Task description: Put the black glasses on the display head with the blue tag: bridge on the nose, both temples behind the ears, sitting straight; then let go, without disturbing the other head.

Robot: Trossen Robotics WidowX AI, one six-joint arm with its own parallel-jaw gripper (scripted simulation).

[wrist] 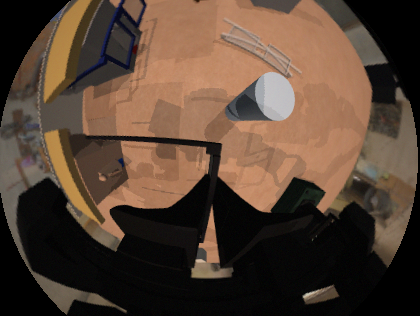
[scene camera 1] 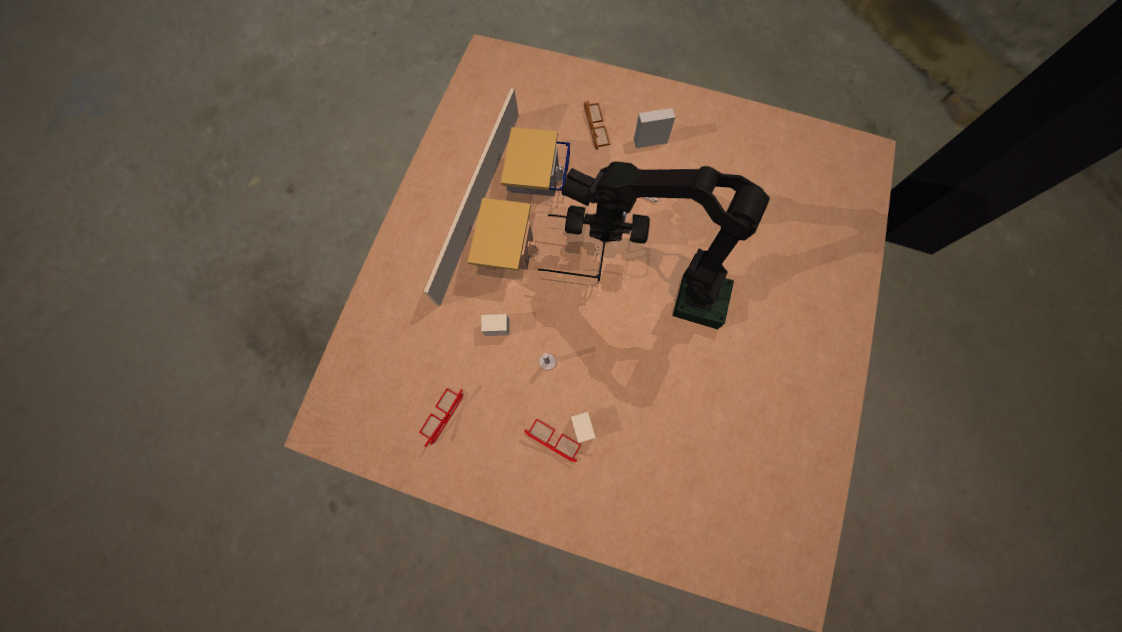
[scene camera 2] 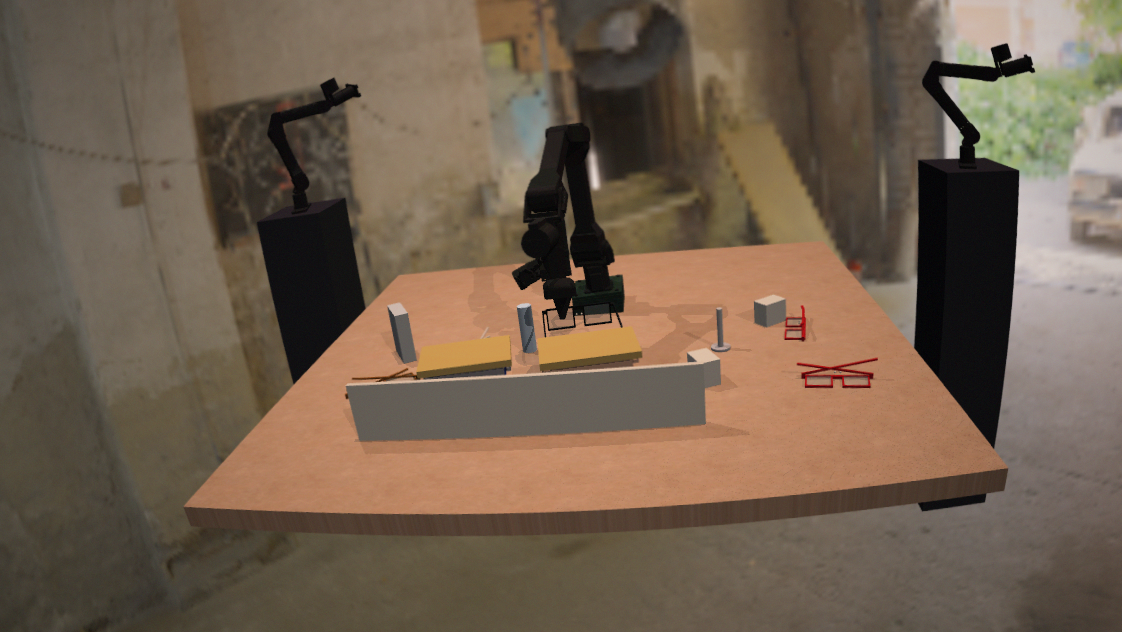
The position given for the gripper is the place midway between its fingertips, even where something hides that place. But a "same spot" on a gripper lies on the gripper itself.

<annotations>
gripper: wrist; scene camera 1; scene camera 2 562, 318
same spot on gripper: [scene camera 1: 609, 237] = [wrist: 222, 266]
</annotations>
